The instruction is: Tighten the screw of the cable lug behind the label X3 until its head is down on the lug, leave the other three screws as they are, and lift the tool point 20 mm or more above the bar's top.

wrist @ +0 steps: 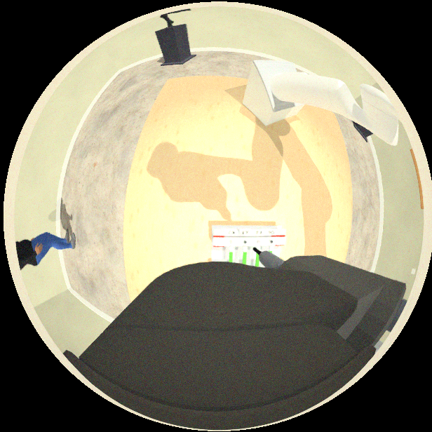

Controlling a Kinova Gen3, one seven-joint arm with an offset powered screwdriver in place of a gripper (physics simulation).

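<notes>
My screwdriver (255, 248) reaches in from the lower right, a grey cone with a thin black bit; it has no fingers. The white bar (220, 240), with red line marks at its ends, lies below the middle of the view. A row of small printed labels (258, 232) runs along its upper edge, too small to read surely, so I cannot tell which is X3. Small dark round spots (245, 242) show on the bar below the labels. The bit's tip shows just below and left of one spot (258, 242); contact or height cannot be told. Green strips (230, 257) are partly hidden by the dark tool body.
The dark tool body (225, 345) covers the lower view. The bar lies on a light wooden table (165, 225) crossed by arm shadows. A white block (262, 97) and white arm (312, 90) stand upper right. A dark pedestal (174, 45) and a person (52, 241) are beyond the table.
</notes>
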